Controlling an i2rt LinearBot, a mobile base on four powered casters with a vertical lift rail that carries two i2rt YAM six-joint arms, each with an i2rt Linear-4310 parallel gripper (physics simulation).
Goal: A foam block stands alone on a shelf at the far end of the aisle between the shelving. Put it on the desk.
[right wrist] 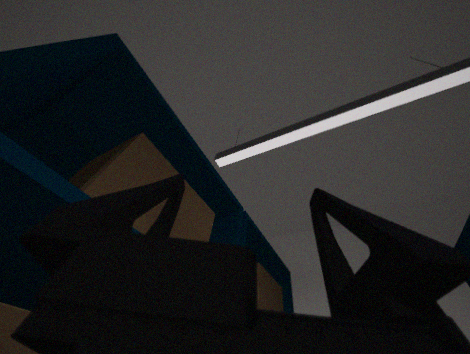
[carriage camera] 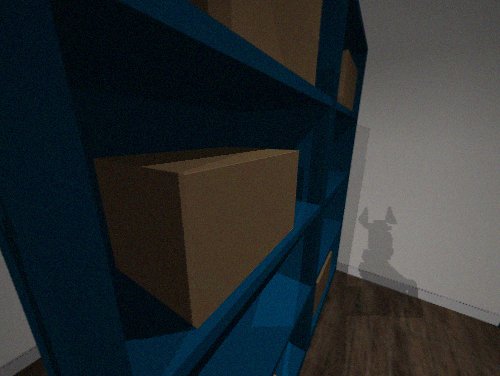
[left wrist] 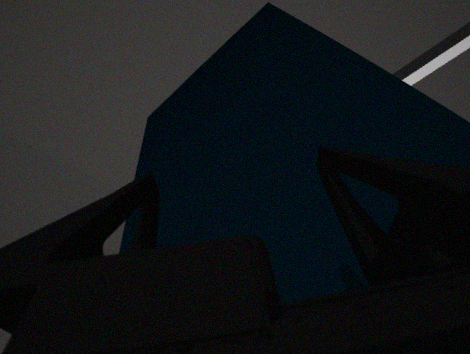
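Observation:
The foam block and the desk do not show in these views. Blue shelving fills the left and middle of the carriage view. My left gripper is open and empty, tilted upward, with the dark blue side panel of a shelf unit beyond its fingers. My right gripper is open and empty, also tilted upward, with shelving and a box behind its left finger and the ceiling between the fingers. Neither gripper shows in the carriage view.
A large cardboard box stands on the near middle shelf. Other boxes stand on upper and lower shelves. A pale wall with a robot-shaped shadow and wooden floor lie at the right. A ceiling lamp hangs above.

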